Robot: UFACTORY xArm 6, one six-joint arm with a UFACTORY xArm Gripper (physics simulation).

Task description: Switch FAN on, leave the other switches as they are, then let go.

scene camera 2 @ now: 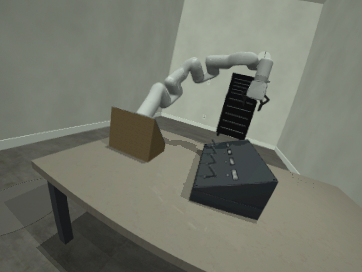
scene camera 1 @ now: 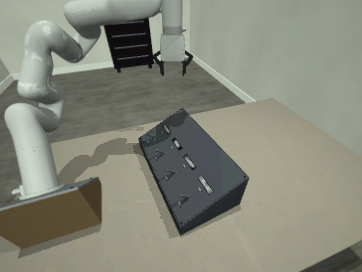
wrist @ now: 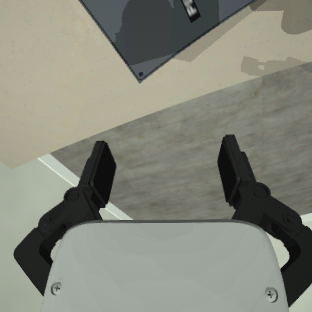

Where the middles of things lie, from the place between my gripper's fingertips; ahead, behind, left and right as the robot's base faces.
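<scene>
There is the dark sloped switch panel (scene camera 1: 215, 183), and I consider how my hand stands to it. My hand is 270 mm above the panel, 30 mm past it and 250 mm to the left of it.
</scene>
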